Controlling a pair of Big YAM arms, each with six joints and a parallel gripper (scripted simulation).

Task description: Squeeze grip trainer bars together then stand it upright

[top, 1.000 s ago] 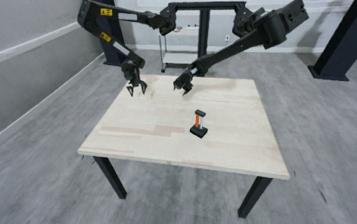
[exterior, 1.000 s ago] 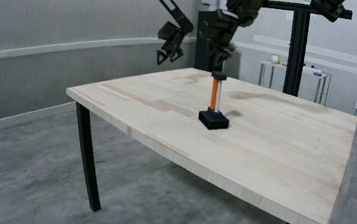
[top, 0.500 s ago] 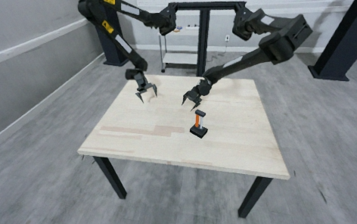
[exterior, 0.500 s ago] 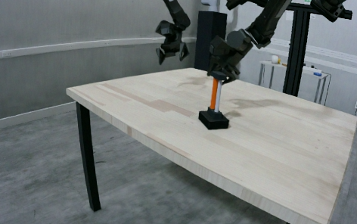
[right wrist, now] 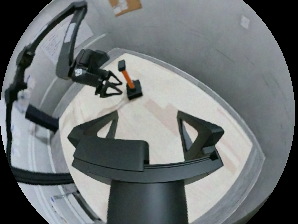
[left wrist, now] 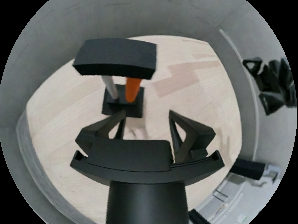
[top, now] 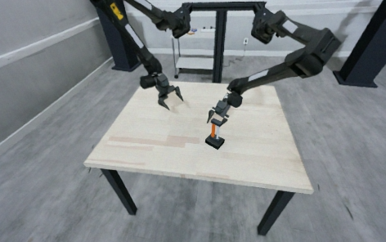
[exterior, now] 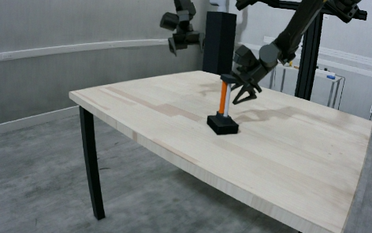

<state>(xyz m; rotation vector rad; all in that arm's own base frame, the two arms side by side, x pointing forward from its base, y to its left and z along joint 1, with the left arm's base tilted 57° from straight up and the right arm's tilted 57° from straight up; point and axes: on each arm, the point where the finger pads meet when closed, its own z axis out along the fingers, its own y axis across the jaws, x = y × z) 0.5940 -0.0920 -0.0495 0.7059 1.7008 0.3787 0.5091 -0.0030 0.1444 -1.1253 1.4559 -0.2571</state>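
Now: left hand 50 mm short of the grip trainer and 30 mm to the right of it. The rest, counted from my left hand: white bar (50 mm ahead, 40 mm to the left, 10 mm above).
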